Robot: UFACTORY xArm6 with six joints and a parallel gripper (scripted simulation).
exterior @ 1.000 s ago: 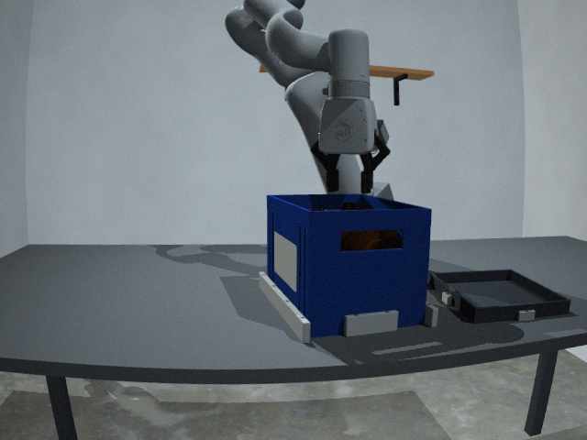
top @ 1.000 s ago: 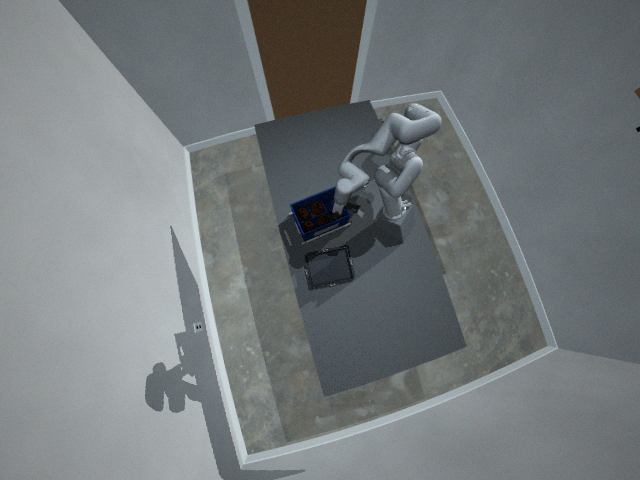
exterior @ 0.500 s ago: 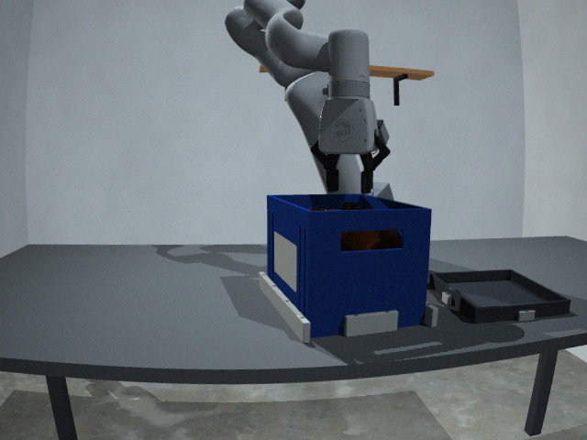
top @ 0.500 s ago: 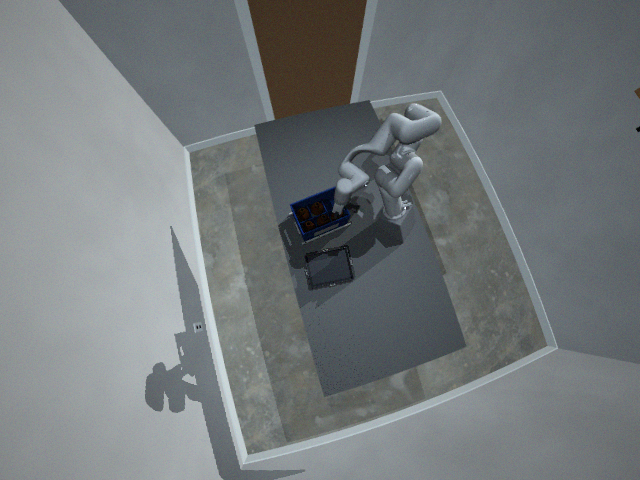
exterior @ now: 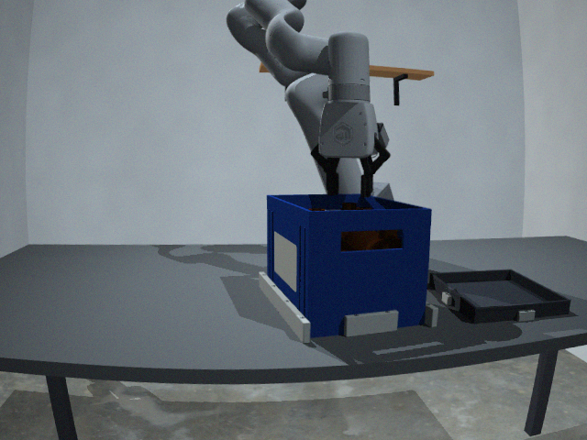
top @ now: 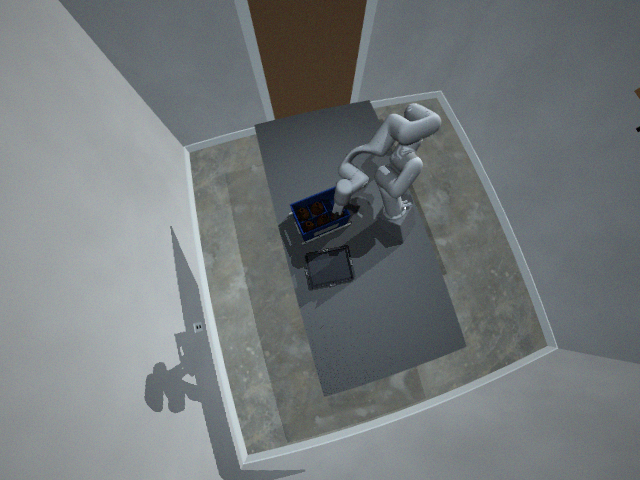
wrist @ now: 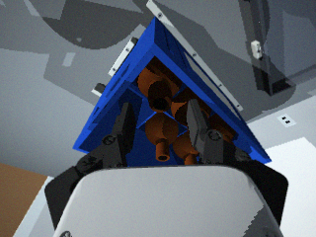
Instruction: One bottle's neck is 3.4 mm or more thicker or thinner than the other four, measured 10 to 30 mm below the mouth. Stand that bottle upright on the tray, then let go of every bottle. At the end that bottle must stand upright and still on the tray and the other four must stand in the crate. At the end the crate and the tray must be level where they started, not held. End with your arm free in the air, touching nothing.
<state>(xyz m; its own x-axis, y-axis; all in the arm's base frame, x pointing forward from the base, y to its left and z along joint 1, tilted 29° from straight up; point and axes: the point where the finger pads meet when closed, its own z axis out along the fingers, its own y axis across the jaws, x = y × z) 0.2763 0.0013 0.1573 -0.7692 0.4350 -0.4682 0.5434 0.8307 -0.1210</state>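
Right now my hand is 9 cm short of the blue crate, 3 cm to the left of it and 11 cm above it. Also, from my hand: bottle: 10 cm ahead, 7 cm to the right, 11 cm below; dark tray: 11 cm ahead, 26 cm to the left, 18 cm below.
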